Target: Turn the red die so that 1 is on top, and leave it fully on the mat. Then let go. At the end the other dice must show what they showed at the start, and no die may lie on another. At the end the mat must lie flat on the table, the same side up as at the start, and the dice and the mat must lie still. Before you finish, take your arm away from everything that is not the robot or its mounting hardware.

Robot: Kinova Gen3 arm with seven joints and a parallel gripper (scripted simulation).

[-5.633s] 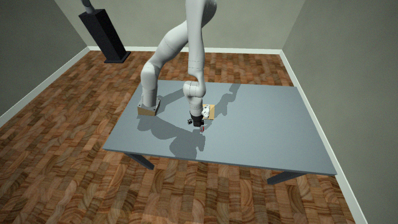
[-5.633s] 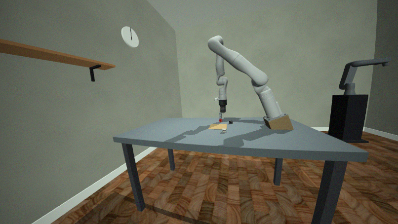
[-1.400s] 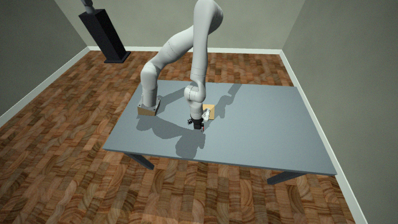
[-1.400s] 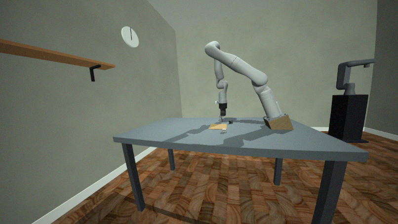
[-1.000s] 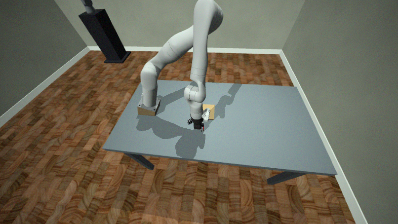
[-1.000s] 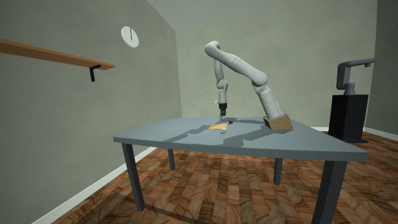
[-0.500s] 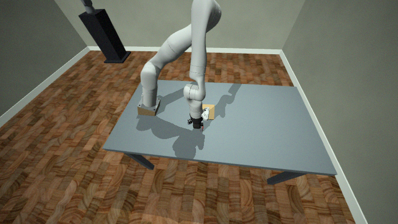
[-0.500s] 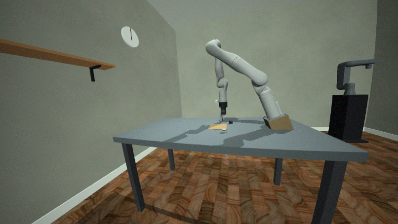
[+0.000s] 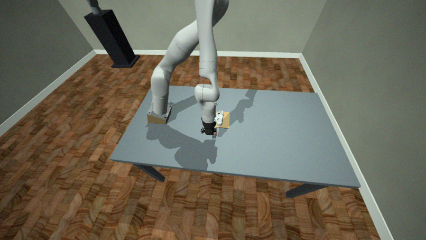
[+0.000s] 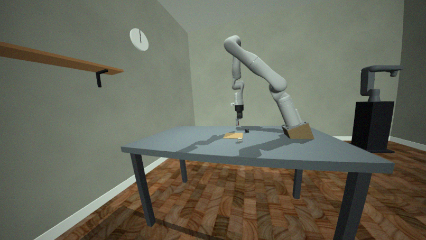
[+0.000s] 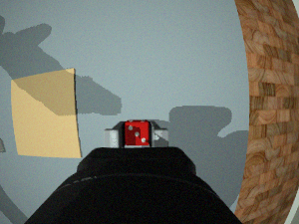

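Now: hand 2 cm short of the tan mat, 16 cm to the right of it and 7 cm above it. Also, from my hand: black die (8 cm behind, 6 cm to the left, 6 cm below); red die (1 cm below); white die (3 cm behind, 30 cm to the left, 6 cm below).
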